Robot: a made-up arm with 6 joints.
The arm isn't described. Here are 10 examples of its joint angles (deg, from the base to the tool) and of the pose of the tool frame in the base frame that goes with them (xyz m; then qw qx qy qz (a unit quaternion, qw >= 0)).
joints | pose
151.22 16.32 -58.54 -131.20 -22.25 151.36 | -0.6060 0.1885 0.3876 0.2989 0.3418 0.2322 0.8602
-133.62 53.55 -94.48 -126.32 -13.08 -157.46 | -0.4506 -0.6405 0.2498 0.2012 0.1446 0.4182 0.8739
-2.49 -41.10 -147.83 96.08 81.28 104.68 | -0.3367 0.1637 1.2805 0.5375 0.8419 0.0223 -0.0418
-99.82 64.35 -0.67 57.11 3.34 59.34 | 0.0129 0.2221 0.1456 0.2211 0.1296 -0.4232 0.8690
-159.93 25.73 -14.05 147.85 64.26 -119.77 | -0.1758 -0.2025 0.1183 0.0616 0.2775 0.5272 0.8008
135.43 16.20 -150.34 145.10 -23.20 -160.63 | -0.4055 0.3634 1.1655 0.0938 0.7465 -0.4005 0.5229
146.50 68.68 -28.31 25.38 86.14 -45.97 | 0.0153 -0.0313 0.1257 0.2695 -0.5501 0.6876 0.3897
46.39 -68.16 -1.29 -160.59 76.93 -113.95 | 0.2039 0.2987 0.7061 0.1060 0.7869 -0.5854 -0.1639
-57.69 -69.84 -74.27 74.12 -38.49 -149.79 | -0.0811 -0.0388 1.1446 0.3739 -0.8567 -0.3115 -0.1711
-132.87 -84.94 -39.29 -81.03 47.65 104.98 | -0.1015 -0.0509 1.0553 0.1365 0.8031 0.3559 0.4581
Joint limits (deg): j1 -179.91..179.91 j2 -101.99..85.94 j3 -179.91..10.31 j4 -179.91..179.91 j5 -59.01..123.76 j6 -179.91..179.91
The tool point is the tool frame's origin. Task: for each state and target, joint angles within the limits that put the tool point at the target. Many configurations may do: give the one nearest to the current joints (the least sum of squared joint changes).
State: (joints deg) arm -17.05 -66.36 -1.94 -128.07 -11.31 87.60
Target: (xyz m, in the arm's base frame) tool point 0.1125 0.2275 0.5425
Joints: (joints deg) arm 31.42 -94.79 6.80 -146.48 -59.01 90.95
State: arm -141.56 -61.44 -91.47 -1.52 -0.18 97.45
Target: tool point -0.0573 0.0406 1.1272
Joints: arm -154.88 -79.63 -50.67 22.26 -11.51 104.72
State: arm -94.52 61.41 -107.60 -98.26 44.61 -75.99
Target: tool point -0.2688 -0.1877 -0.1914
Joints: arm -134.99 85.94 -71.02 -91.29 41.65 -76.30
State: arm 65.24 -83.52 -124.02 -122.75 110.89 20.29
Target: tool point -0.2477 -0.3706 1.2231
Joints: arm 50.45 -56.07 -123.95 -132.42 84.52 26.44
